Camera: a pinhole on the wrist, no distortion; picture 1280 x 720 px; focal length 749.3 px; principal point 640.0 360.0 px. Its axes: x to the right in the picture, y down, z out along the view. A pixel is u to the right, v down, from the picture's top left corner.
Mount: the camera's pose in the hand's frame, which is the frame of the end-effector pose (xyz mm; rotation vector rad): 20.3 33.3 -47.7 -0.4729 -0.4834 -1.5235
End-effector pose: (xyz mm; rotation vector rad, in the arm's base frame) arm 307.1 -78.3 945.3 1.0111 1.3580 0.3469
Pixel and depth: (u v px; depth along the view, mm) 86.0 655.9 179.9
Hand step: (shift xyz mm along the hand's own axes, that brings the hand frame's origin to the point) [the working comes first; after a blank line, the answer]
In the camera's frame: -133.0 71.0 179.9

91.6 245.1 24.1
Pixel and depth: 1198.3 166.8 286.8
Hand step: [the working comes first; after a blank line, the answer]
In the camera's frame: 213.7 -73.9 286.8

-56.6 22.7 309.2
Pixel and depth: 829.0 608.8 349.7
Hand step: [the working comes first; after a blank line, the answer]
In the camera's frame: 88.2 116.1 349.7

134.2 160.9 290.4
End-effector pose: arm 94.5 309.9 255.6 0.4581 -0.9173 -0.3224
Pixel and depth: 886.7 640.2 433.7
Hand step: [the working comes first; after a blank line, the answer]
In the camera's frame: 142.8 162.2 433.7

179.4 164.1 390.9
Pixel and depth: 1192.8 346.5 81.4
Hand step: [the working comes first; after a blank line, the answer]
In the camera's frame: 60.1 -1.5 81.4

18.0 30.7 53.4
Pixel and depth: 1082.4 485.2 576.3
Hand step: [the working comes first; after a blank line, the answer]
In the camera's frame: 340.3 96.3 576.3

111.4 84.2 620.3
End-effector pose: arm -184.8 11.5 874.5 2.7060 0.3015 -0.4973
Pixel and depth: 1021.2 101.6 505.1
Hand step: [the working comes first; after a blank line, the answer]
In the camera's frame: 257.0 -174.2 505.1

-158.1 112.7 512.1
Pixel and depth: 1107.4 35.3 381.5
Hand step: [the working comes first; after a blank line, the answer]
In the camera's frame: 238.0 -165.3 381.5

-148.6 57.4 400.0
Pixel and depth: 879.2 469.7 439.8
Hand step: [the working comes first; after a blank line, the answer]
In the camera's frame: 140.4 64.4 439.8

81.6 169.9 393.7
